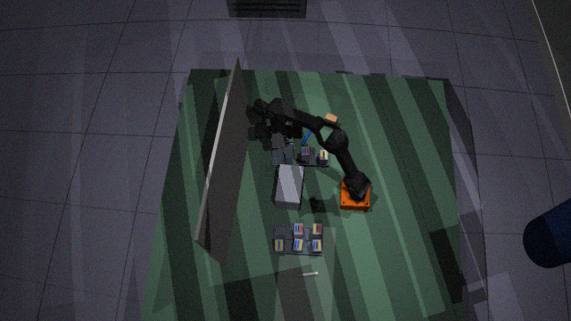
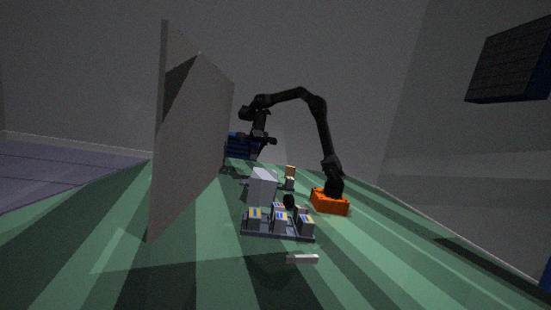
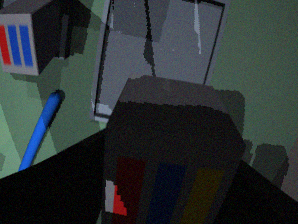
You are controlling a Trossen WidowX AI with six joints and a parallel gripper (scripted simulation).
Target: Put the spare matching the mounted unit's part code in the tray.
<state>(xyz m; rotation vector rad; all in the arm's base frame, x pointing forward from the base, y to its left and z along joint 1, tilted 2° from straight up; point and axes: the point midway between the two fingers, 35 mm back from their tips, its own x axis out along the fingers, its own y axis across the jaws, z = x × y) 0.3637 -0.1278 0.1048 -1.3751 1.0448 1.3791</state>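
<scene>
My gripper tip is now 1 cm past the dark grey tray and 12 cm above it. Also, from my gripper tip: tall panel 14 cm ahead, 20 cm to the left, 10 cm above; then grey mounted unit 9 cm behind, 17 cm to the left, 7 cm below; then blue rod 9 cm behind, 13 cm to the right, 12 cm below.
</scene>
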